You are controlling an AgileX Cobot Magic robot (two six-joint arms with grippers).
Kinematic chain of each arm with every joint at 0, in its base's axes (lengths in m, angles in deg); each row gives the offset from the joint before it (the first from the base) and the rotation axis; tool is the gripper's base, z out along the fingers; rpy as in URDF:
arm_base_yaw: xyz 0 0 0.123 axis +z
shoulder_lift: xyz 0 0 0 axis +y
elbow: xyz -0.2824 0 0.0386 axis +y
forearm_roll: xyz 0.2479 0 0.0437 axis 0.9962 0 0.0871
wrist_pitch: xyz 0 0 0 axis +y
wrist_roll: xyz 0.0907 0 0.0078 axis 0.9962 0 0.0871
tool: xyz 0 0 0 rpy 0 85 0
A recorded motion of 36 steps. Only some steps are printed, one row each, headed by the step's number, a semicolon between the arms.
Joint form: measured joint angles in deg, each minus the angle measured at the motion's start. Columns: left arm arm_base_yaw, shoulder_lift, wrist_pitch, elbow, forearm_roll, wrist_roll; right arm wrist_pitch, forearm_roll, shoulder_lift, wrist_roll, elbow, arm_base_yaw.
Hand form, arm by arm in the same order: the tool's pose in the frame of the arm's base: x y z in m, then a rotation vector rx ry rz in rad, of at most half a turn. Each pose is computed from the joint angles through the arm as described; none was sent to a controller.
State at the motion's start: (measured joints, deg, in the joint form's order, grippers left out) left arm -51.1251 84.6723 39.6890 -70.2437 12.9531 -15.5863; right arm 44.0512 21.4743 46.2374 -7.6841 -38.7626 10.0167
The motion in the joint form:
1: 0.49 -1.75 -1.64 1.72 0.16 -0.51; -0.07 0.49 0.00 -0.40 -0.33 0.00
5: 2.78 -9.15 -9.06 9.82 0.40 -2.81; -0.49 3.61 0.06 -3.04 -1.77 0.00
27: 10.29 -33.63 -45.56 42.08 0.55 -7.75; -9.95 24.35 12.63 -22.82 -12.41 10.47
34: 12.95 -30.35 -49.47 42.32 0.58 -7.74; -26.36 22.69 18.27 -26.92 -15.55 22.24
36: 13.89 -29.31 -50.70 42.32 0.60 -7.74; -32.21 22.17 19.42 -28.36 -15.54 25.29
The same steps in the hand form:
1: 0.2104 -0.2364 0.3230 0.8539 2.2396 -0.3004; 0.1408 0.0489 0.3051 -0.1710 2.3455 0.4634
5: 0.1985 -0.2070 0.3254 0.7526 2.1647 -0.3745; 0.1420 0.0521 0.3146 -0.1951 2.2996 0.5021
27: 0.1399 -0.1238 0.2914 0.5053 1.7601 -0.6531; 0.1858 0.1086 0.3557 -0.4533 2.0496 0.7505
34: 0.1527 -0.1247 0.2850 0.4725 1.7611 -0.6367; 0.2007 0.1496 0.3659 -0.5496 1.8574 0.6782
36: 0.1571 -0.1245 0.2832 0.4603 1.7604 -0.6306; 0.2026 0.1594 0.3669 -0.5583 1.7939 0.6440

